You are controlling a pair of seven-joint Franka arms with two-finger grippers.
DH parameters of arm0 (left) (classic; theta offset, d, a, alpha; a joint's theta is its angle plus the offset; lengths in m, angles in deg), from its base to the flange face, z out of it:
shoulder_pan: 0 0.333 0 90
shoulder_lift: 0 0 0 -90
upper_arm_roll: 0 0.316 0.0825 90
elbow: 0 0 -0.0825 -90
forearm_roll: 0 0.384 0 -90
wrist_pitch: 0 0 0.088 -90
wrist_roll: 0 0.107 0 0
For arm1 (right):
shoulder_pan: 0 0.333 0 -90
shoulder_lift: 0 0 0 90
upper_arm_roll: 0 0.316 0.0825 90
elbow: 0 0 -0.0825 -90
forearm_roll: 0 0.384 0 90
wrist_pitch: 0 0 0.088 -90
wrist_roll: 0 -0.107 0 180
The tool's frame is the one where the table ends.
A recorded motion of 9 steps. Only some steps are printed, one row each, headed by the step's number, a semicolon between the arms.
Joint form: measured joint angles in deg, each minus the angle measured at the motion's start. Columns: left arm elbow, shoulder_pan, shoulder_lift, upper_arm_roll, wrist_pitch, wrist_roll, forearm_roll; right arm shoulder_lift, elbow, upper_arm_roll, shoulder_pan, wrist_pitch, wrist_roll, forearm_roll.
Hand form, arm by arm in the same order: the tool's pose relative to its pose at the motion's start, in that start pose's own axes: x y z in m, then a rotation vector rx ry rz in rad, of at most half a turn. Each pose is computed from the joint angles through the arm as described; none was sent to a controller.
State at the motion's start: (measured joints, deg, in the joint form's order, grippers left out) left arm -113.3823 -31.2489 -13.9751 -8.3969 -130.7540 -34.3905 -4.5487; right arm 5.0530 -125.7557 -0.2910 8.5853 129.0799 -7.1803 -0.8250
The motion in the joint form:
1: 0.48 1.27 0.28 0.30 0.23 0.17 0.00; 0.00 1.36 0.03 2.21 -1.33 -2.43 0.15
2: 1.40 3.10 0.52 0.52 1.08 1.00 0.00; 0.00 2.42 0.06 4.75 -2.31 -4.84 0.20
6: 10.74 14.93 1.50 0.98 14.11 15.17 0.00; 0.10 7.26 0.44 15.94 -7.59 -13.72 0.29
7: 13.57 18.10 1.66 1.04 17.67 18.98 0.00; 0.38 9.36 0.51 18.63 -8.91 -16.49 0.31
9: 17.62 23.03 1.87 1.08 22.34 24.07 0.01; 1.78 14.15 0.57 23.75 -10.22 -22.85 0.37
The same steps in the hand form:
1: 0.0112 -0.0115 -0.0077 -0.0042 0.0113 -0.0230; 0.0013 -0.0215 -0.0086 0.0009 0.0008 0.0052
2: 0.0256 -0.0268 -0.0179 -0.0066 0.0202 -0.0425; 0.0002 -0.0461 -0.0156 0.0005 0.0027 0.0031
6: 0.0967 -0.1288 -0.0958 0.0114 -0.0012 0.0043; -0.0216 -0.1559 -0.0453 -0.0067 -0.0032 -0.0421
7: 0.1105 -0.1584 -0.1191 0.0128 -0.0055 0.0186; -0.0269 -0.1832 -0.0575 -0.0043 0.0057 -0.0415
9: 0.1272 -0.2062 -0.1537 0.0123 -0.0043 0.0268; -0.0359 -0.2375 -0.0805 0.0130 0.0383 -0.0201

